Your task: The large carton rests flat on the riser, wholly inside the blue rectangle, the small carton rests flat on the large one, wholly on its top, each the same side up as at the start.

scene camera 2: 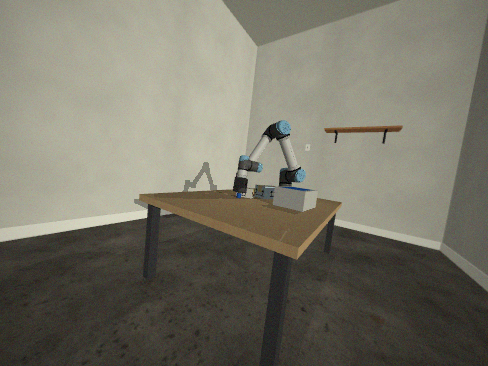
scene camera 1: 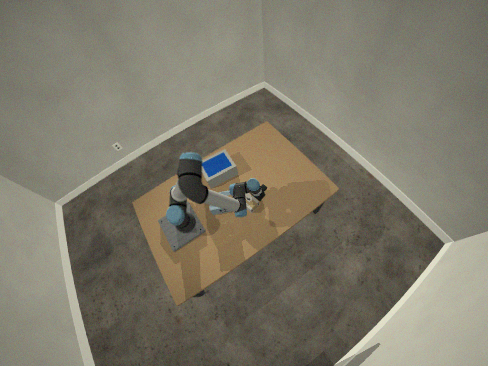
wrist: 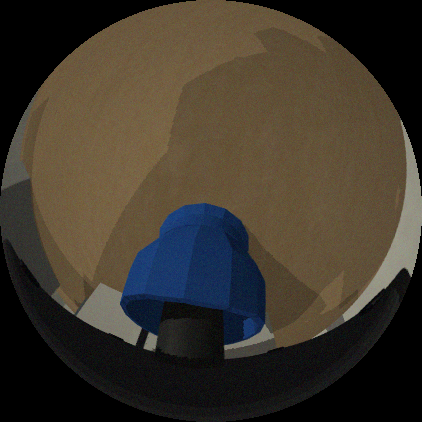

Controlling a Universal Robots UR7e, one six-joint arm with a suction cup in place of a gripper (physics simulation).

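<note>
The grey riser [scene camera 1: 224, 177] [scene camera 2: 294, 199] stands at the table's back edge in scene camera 1, with the blue rectangle [scene camera 1: 217, 164] on its top and no carton there. The large carton [scene camera 1: 220, 209] [scene camera 2: 264, 191], grey-blue with dark marks, stands on the table beside the robot's base. The small carton [scene camera 1: 252, 202] [wrist: 104, 311], pale with a tan patch, is low at the table under the wrist, partly hidden. My suction gripper [scene camera 2: 239, 195] [wrist: 204, 216] is low at the table beside the small carton, its blue cup leaning slightly. No carton shows on the cup's lip; contact with the carton's side is unclear.
The wooden table [scene camera 1: 267, 142] [scene camera 2: 215, 212] carries everything. The robot's base plate [scene camera 1: 172, 239] is at the table's left part in scene camera 1. The forearm passes over the large carton. A wooden shelf [scene camera 2: 363, 129] hangs on the wall.
</note>
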